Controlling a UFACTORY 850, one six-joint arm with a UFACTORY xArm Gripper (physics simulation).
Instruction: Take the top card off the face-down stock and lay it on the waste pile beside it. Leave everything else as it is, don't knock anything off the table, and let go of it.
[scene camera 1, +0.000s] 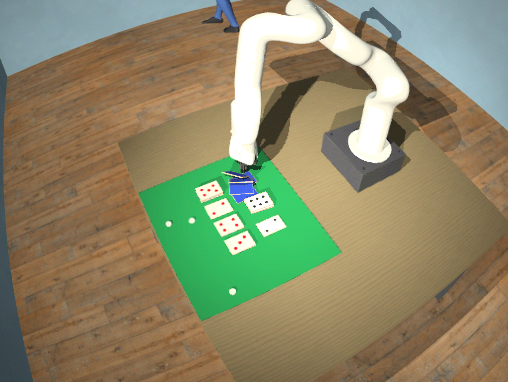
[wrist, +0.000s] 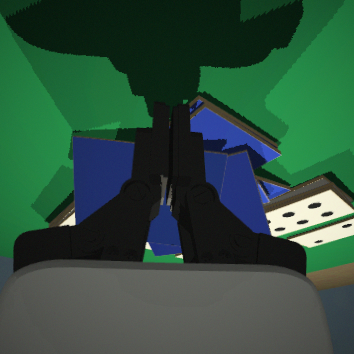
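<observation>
The blue-backed stock cards (scene camera 1: 241, 188) (wrist: 245, 192) are spread in an untidy, overlapping heap, several of them turned at different angles, and some look tilted or raised. One card (scene camera 1: 235, 174) stands out tilted at the heap's far side in the scene view. My gripper (scene camera 1: 245, 171) (wrist: 168, 122) is shut and empty, with its fingertips at the far edge of the heap. The fingers hide part of the cards in the wrist view. The face-up pile with black pips (scene camera 1: 259, 202) (wrist: 305, 210) lies right beside the heap, and a blue card reaches to its edge.
Face-up red-pip piles (scene camera 1: 209, 191) (scene camera 1: 218, 208) (scene camera 1: 229, 225) (scene camera 1: 240, 242) stand in a row on the green mat (scene camera 1: 285, 260). A two-pip black card (scene camera 1: 271, 226) (wrist: 332, 232) lies near the black-pip pile. Small white balls (scene camera 1: 168, 224) (scene camera 1: 192, 220) (scene camera 1: 232, 291) are on the mat.
</observation>
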